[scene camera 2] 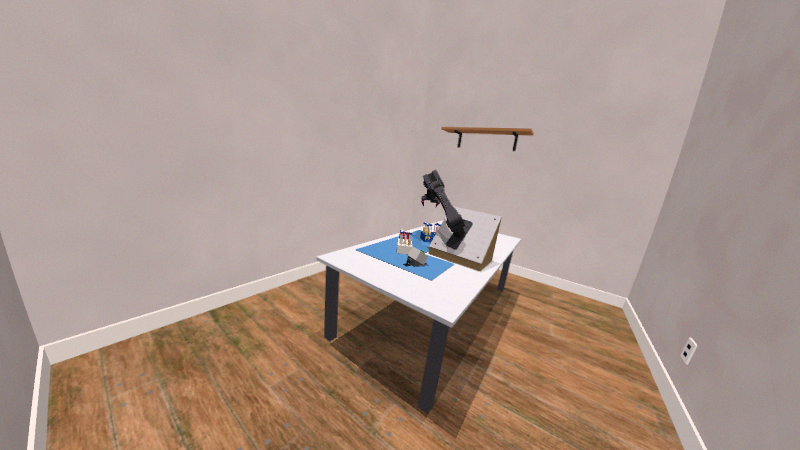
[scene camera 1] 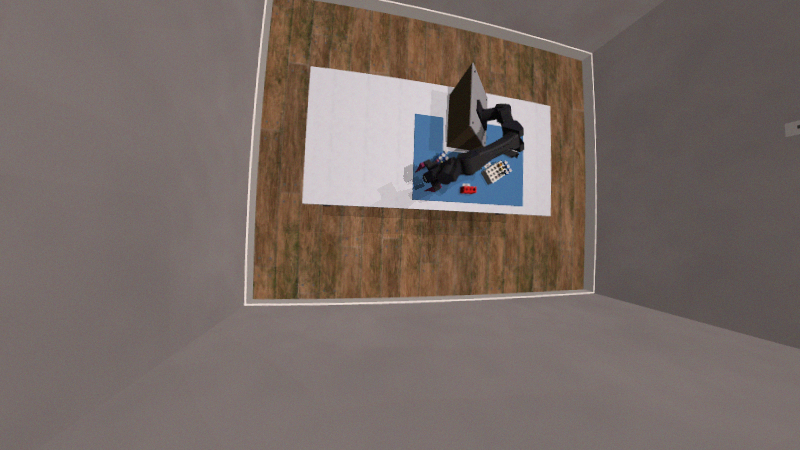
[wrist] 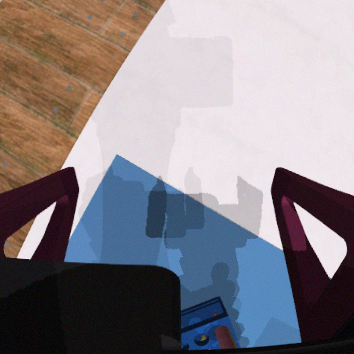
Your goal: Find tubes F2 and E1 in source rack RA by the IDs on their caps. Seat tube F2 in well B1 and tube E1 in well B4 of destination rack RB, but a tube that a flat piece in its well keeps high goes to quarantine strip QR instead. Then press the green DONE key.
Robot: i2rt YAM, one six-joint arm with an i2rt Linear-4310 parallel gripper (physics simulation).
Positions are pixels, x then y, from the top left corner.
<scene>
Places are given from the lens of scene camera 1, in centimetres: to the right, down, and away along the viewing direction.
blue mat (scene camera 1: pixel 428 131): 17, -54, 127
</scene>
